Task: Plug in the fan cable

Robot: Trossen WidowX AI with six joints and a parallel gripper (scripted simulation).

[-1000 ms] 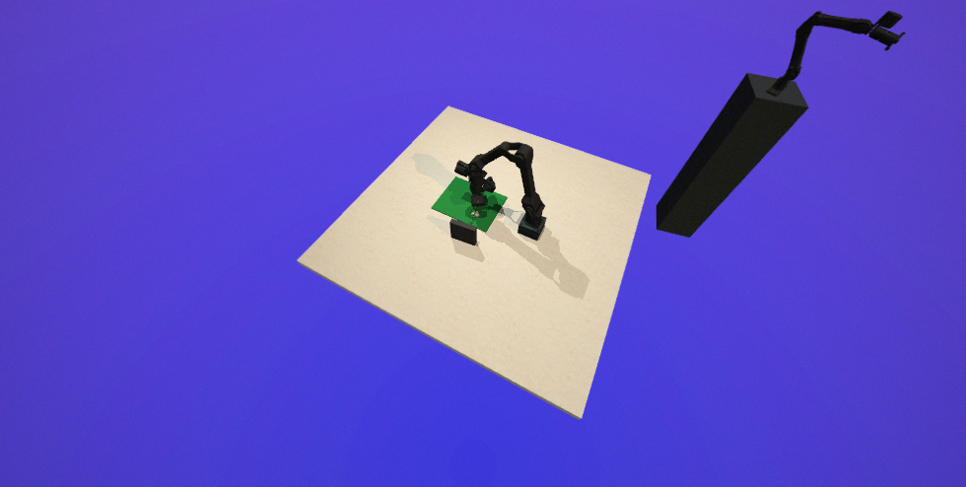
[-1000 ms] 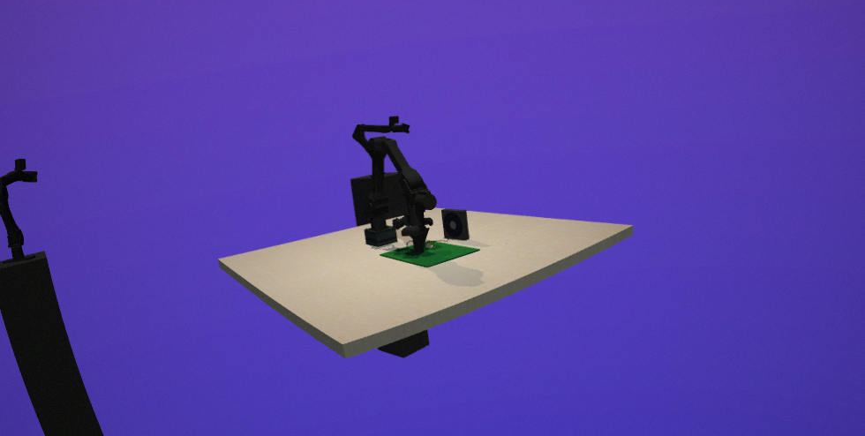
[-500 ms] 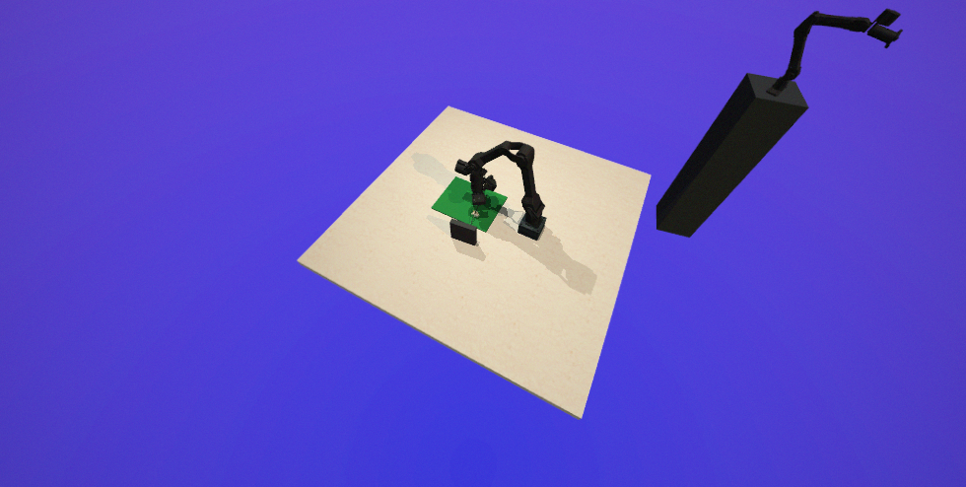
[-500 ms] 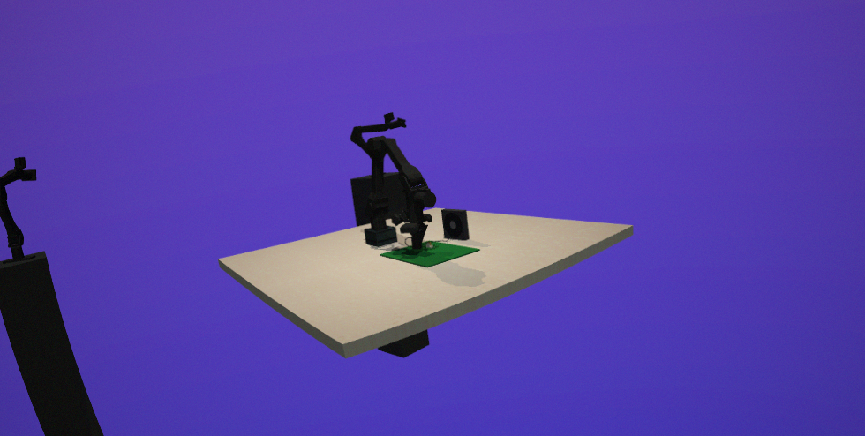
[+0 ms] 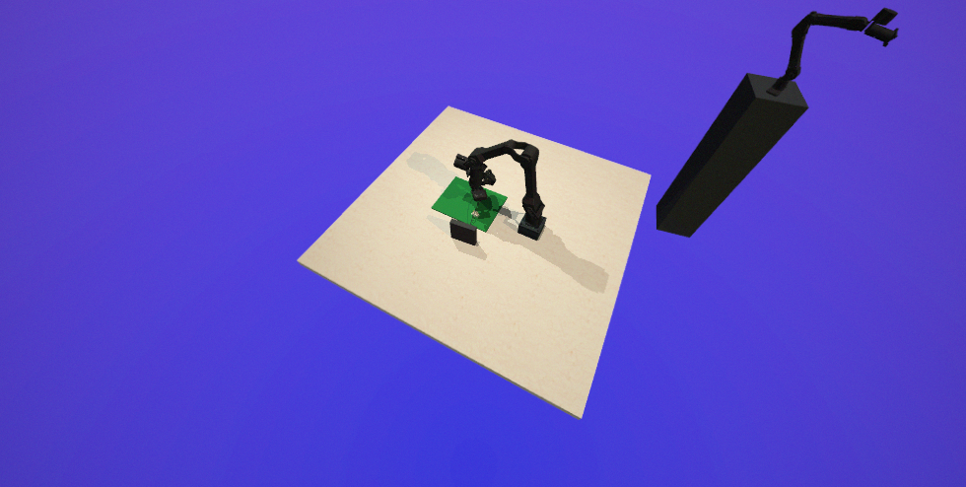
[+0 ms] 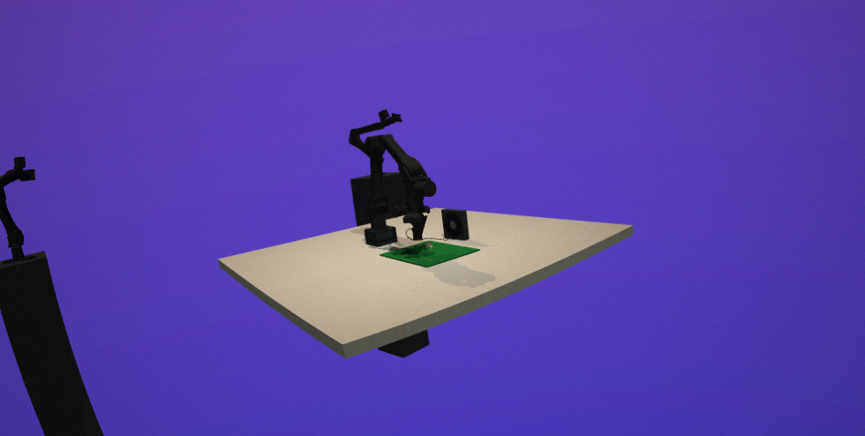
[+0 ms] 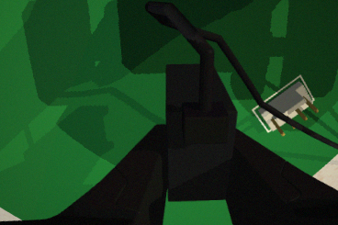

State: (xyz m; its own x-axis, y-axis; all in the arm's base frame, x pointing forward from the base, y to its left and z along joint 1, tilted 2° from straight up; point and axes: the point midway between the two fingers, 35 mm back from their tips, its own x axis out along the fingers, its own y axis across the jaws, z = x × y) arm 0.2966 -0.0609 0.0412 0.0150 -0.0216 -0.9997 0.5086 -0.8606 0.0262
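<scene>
Now: the header 70 mm to the left of my gripper tip, 60 mm below it and 20 mm behind it. The rest, counted from my gripper tip: black fan plug 10 mm behind, 10 mm above; then green board 80 mm below, 30 mm ahead; then black fan 210 mm to the left, 10 mm behind.
</scene>
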